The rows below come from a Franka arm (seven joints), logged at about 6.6 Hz.
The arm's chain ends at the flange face. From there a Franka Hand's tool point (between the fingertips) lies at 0.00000 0.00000 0.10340 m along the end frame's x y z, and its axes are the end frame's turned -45 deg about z.
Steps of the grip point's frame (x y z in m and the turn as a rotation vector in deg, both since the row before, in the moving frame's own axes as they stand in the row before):
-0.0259 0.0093 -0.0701 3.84 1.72 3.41
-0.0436 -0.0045 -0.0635 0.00 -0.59 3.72
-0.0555 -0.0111 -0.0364 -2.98 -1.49 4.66
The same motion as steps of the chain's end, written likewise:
-0.0092 0.0321 -0.0698 3.93 -1.50 3.41
-0.0332 0.0269 -0.0635 -0.42 -0.42 3.72
-0.0488 0.0256 -0.0362 -3.16 1.05 4.66

